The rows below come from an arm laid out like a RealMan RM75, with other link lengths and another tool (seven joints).
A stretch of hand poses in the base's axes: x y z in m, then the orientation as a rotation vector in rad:
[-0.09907 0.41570 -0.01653 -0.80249 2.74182 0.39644]
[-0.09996 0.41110 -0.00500 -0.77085 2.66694 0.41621]
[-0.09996 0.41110 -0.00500 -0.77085 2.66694 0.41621]
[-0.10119 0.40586 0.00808 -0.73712 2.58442 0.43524]
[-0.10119 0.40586 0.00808 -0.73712 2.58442 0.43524]
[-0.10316 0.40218 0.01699 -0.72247 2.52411 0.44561]
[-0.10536 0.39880 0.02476 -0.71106 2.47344 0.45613]
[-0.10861 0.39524 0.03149 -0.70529 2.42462 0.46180]
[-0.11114 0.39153 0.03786 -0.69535 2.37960 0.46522]
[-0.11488 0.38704 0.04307 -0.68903 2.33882 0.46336]
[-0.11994 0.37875 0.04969 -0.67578 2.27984 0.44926]
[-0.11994 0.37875 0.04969 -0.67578 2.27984 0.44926]
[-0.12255 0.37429 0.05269 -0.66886 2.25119 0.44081]
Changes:
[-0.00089 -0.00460 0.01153 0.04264 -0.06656 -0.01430]
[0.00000 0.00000 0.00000 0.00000 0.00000 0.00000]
[-0.00123 -0.00524 0.01308 0.04598 -0.07341 -0.01542]
[0.00000 0.00000 0.00000 0.00000 0.00000 0.00000]
[-0.00197 -0.00368 0.00891 0.02979 -0.05337 -0.00476]
[-0.00220 -0.00338 0.00777 0.02627 -0.04399 -0.00286]
[-0.00325 -0.00356 0.00673 0.02138 -0.04328 0.00018]
[-0.00253 -0.00371 0.00637 0.01997 -0.04078 -0.00342]
[-0.00374 -0.00449 0.00521 0.01424 -0.03836 -0.00234]
[-0.00506 -0.00829 0.00662 0.01453 -0.05954 -0.00935]
[0.00000 0.00000 0.00000 0.00000 0.00000 0.00000]
[-0.00261 -0.00446 0.00300 0.00615 -0.02949 -0.00535]

